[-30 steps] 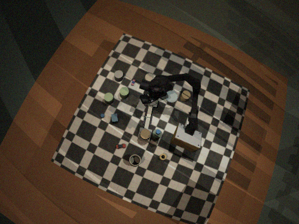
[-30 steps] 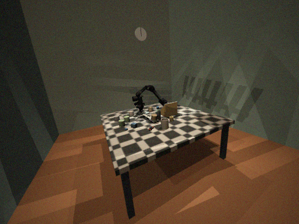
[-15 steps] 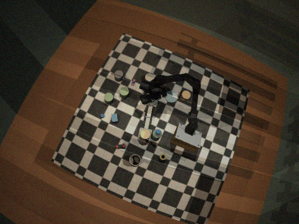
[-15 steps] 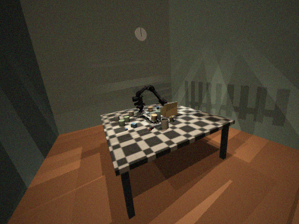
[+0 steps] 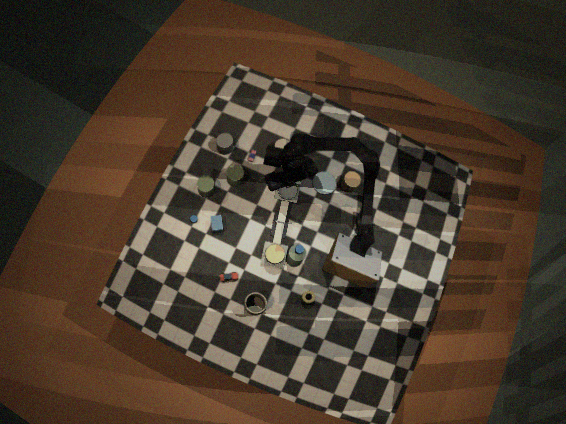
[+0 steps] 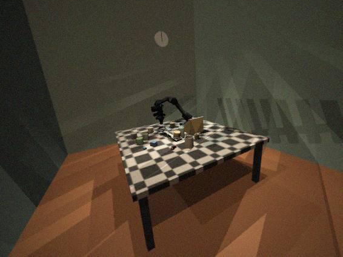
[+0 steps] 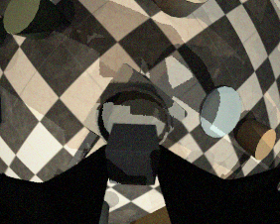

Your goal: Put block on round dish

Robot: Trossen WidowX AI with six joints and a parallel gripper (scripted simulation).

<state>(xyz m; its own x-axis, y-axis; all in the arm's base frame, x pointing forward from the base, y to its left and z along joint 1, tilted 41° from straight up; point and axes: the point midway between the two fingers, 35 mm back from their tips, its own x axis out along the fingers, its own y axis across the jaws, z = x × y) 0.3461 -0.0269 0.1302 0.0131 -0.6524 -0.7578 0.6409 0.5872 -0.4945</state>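
My gripper tip is 120 mm past the pale blue round dish, 130 mm to the left of it and 140 mm above it. The rest, counted from my gripper tip: small balance (30 mm behind, 120 mm to the left, 110 mm below); then blue cube (190 mm ahead, 240 mm to the left, 120 mm below); then cup (70 mm behind, 270 mm to the left, 80 mm below).
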